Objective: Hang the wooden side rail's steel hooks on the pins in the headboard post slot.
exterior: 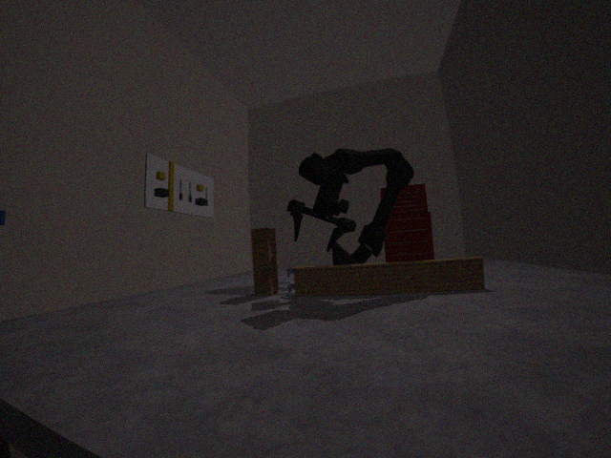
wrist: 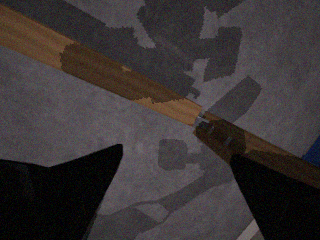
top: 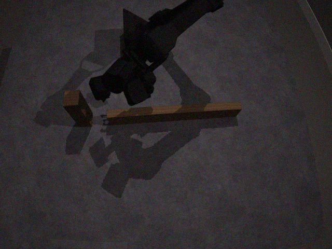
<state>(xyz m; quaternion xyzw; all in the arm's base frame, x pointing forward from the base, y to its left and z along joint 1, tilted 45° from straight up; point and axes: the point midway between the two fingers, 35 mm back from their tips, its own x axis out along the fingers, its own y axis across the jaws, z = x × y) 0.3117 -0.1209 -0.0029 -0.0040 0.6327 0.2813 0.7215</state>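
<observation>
The headboard post is 20 mm ahead of my gripper tip, 130 mm to the right of it and 40 mm below it.
</observation>
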